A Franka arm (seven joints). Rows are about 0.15 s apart.
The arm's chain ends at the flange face. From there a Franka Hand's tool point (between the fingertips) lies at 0.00 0.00 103.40 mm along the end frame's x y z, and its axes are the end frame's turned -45 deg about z.
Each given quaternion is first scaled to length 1.
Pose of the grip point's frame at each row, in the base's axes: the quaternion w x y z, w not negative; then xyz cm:
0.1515 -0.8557 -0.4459 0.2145 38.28 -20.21 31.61
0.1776 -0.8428 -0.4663 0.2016 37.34 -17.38 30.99
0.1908 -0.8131 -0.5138 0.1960 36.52 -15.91 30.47
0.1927 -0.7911 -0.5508 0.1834 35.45 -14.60 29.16
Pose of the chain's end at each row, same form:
0.0579 -0.9612 -0.0845 0.2561 43.47 -20.91 40.52
0.0869 -0.9571 -0.1083 0.2542 42.57 -18.53 39.84
0.1013 -0.9479 -0.1635 0.2541 41.84 -17.04 39.26
0.1078 -0.9417 -0.2061 0.2432 40.65 -15.66 38.04

